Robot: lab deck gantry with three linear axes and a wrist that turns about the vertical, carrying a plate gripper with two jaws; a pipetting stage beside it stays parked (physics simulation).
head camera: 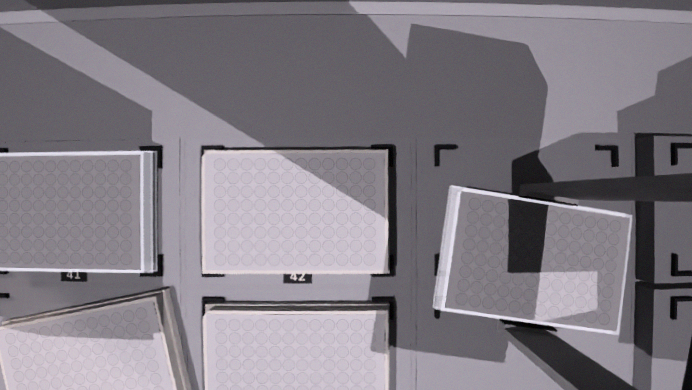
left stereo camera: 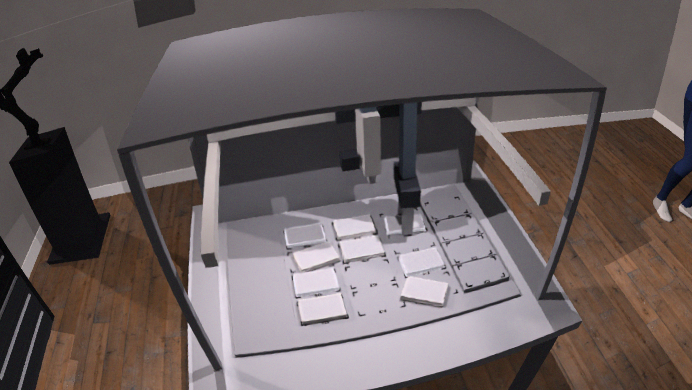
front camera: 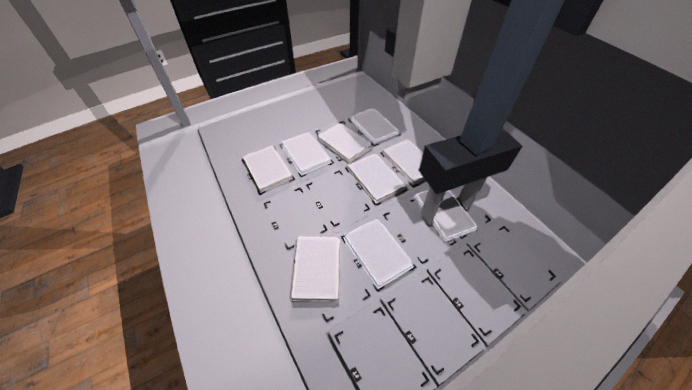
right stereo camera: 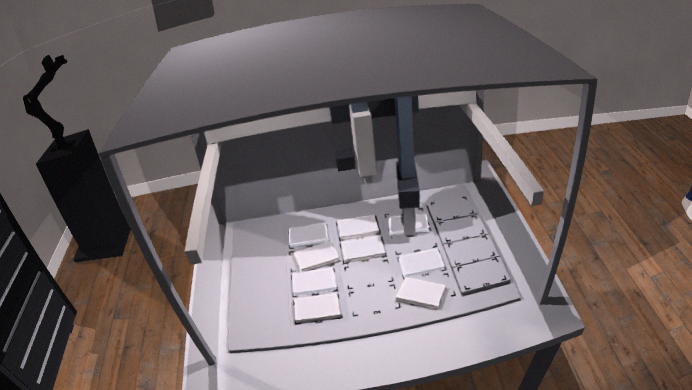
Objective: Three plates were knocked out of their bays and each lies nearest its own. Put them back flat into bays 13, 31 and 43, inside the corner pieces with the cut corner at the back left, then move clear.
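Seen in the pictures: gripper, fingertip midpoint: (head camera: pixel 533 261) (left stereo camera: pixel 405 224) (front camera: pixel 444 212) (right stereo camera: pixel 408 224); robot's base at its link origin: (left stereo camera: pixel 302 325) (front camera: pixel 243 160) (right stereo camera: pixel 296 323).
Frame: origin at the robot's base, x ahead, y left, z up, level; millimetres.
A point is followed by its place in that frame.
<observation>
My gripper (front camera: pixel 446 214) @[x 392, y 329, z 9 mm] (head camera: pixel 537 262) @[x 392, y 329, z 9 mm] (left stereo camera: pixel 406 225) @[x 392, y 329, z 9 mm] (right stereo camera: pixel 409 227) @[x 392, y 329, z 9 mm] is shut on the clear-edged plate (front camera: pixel 457 223) @[x 431, y 327, z 17 mm] (head camera: pixel 485 250) @[x 354, y 338, z 17 mm] at bay 43, with one jaw at each long side. That plate is turned a little clockwise in the head view and lies over bay 43's front corner pieces; any lift off the deck is not visible. The bay 31 plate (front camera: pixel 345 142) @[x 94, y 252, z 16 mm] (head camera: pixel 85 350) @[x 84, y 270, z 16 mm] (left stereo camera: pixel 316 257) @[x 84, y 245, z 16 mm] (right stereo camera: pixel 316 258) @[x 82, y 238, z 16 mm] lies askew in front of the bay 41 plate. The bay 13 plate (front camera: pixel 316 269) @[x 369, y 26, z 16 mm] (left stereo camera: pixel 425 291) @[x 361, y 21, z 17 mm] (right stereo camera: pixel 421 292) @[x 361, y 24, z 17 mm] lies turned at the front of the third column.
Other plates sit in bays, among them the bay 42 plate (head camera: pixel 295 210) @[x 229, y 365, z 14 mm], the bay 41 plate (head camera: pixel 70 210) @[x 74, y 365, z 14 mm] and one (front camera: pixel 379 252) @[x 400, y 148, z 14 mm] (left stereo camera: pixel 421 261) @[x 389, y 144, z 14 mm] behind the bay 13 plate. The parked pipetting stage (left stereo camera: pixel 368 142) (right stereo camera: pixel 362 142) hangs left of my gripper. Raised bays lie on the right.
</observation>
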